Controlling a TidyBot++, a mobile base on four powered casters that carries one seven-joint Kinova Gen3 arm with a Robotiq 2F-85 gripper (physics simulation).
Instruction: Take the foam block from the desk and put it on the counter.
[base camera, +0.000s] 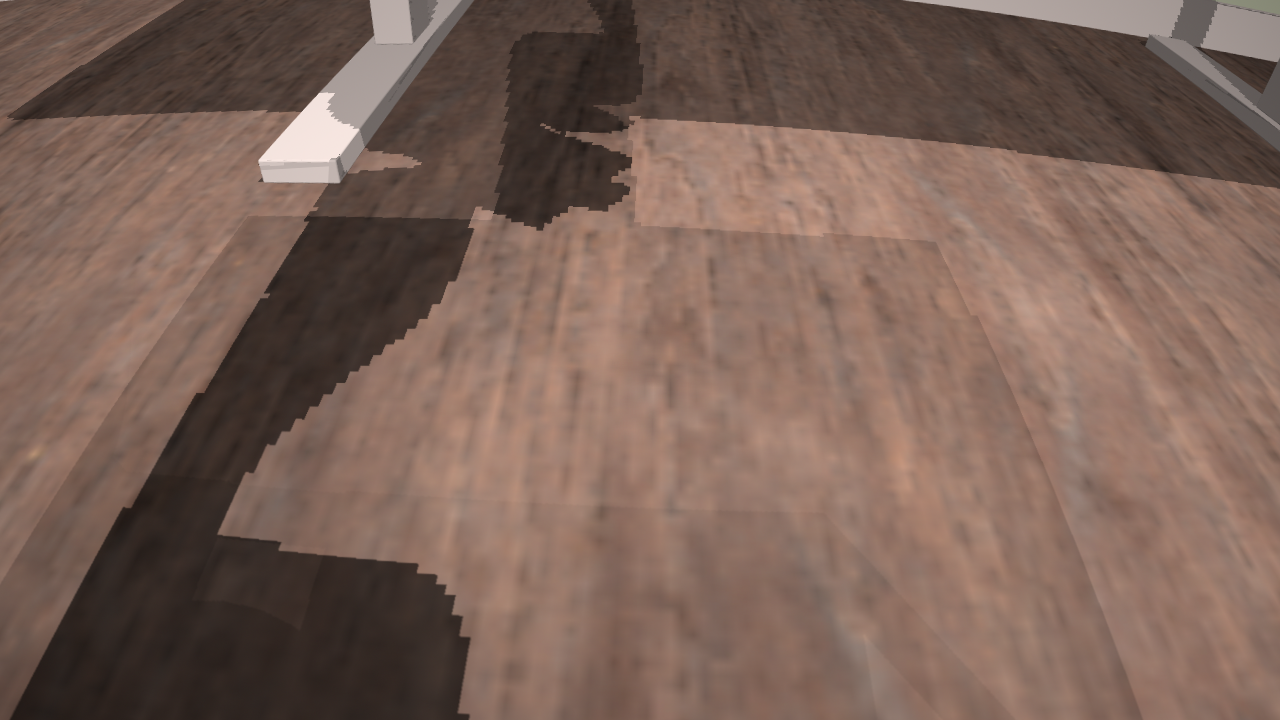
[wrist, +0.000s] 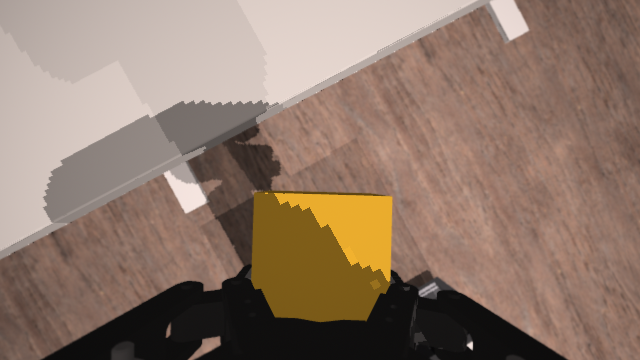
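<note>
The yellow foam block is held between the fingers of my gripper, low in the middle of the wrist view. The gripper is shut on it, and the block hangs above the wooden floor, beyond the edge of the white desk top. The desk fills the upper left of the wrist view. In the base camera view a leg foot of the desk stands on the floor at the upper left. The counter does not show in either view.
A second desk foot shows at the top right of the wrist view and of the base camera view. Wooden floor lies in front of the desk. A pale wall base runs behind at the top right of the base view.
</note>
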